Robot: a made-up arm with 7 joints. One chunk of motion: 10 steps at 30 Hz.
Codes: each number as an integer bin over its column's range. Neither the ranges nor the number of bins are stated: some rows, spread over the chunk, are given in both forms.
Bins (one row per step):
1: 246 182 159 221 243 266 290
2: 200 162 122 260 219 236 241
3: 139 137 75 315 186 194 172
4: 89 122 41 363 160 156 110
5: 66 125 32 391 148 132 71
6: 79 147 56 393 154 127 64
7: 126 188 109 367 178 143 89
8: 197 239 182 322 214 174 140
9: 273 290 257 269 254 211 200
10: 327 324 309 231 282 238 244
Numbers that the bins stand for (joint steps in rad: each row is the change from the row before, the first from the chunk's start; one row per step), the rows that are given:
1: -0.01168 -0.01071 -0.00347 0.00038 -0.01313 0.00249 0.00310
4: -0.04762 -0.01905 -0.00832 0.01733 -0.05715 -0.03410 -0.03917
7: -0.03915 -0.00988 -0.00552 0.01781 -0.04760 -0.03843 -0.04410
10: 0.00687 0.00902 0.00270 0.00158 0.00755 -0.00682 -0.00770
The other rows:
2: -0.02221 -0.01349 -0.00499 0.00504 -0.02586 -0.00749 -0.00841
3: -0.03617 -0.01696 -0.00692 0.01160 -0.04336 -0.02146 -0.02461
5: -0.05289 -0.01863 -0.00868 0.02068 -0.06351 -0.04209 -0.04833
6: -0.04991 -0.01558 -0.00770 0.02091 -0.06033 -0.04375 -0.04997
8: -0.02289 -0.00279 -0.00252 0.01244 -0.02851 -0.02811 -0.03212
9: -0.00549 0.00429 0.00056 0.00611 -0.00730 -0.01580 -0.01803

